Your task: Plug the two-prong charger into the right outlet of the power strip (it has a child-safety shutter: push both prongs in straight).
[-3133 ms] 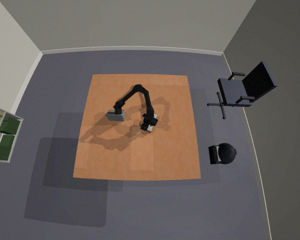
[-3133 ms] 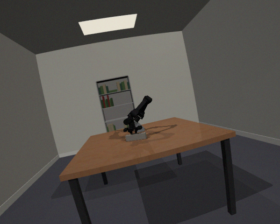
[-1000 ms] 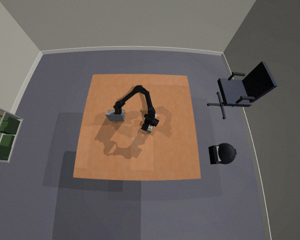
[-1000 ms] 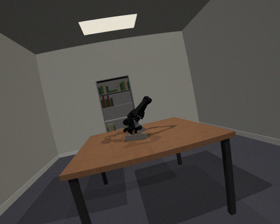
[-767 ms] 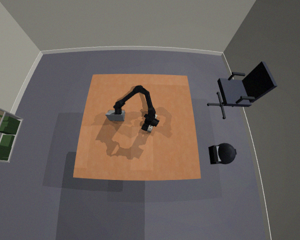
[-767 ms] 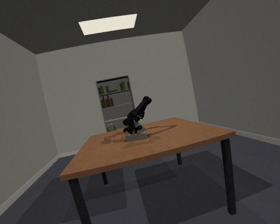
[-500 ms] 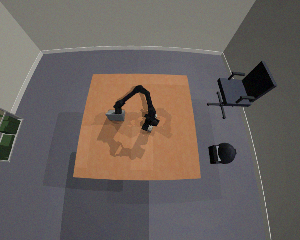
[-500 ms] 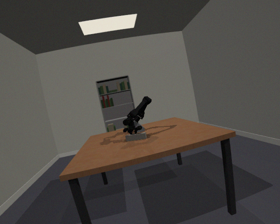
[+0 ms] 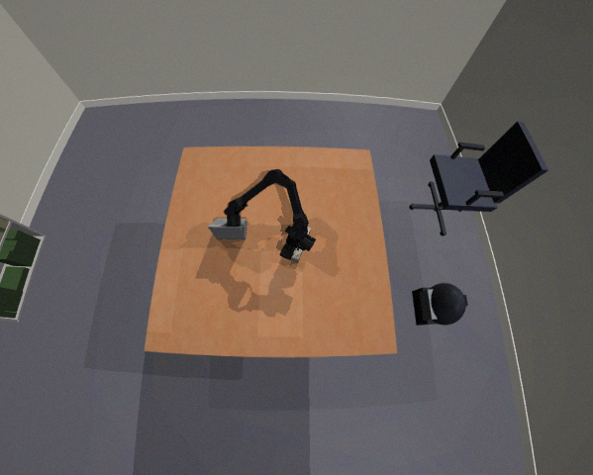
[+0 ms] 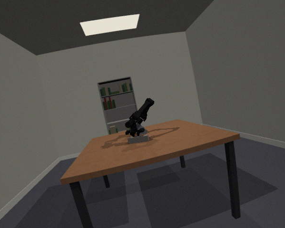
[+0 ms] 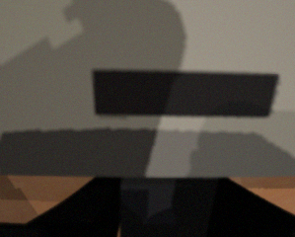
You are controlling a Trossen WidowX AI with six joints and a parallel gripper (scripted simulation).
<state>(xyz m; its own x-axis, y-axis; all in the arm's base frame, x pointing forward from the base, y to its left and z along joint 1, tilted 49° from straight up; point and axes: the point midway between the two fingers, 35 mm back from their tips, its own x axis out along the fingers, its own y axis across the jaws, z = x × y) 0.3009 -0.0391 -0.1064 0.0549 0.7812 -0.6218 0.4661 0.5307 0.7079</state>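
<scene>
Now: the two-prong charger 2 cm ahead of my gripper tip, 1 cm to the right of it and 1 cm above it.
</scene>
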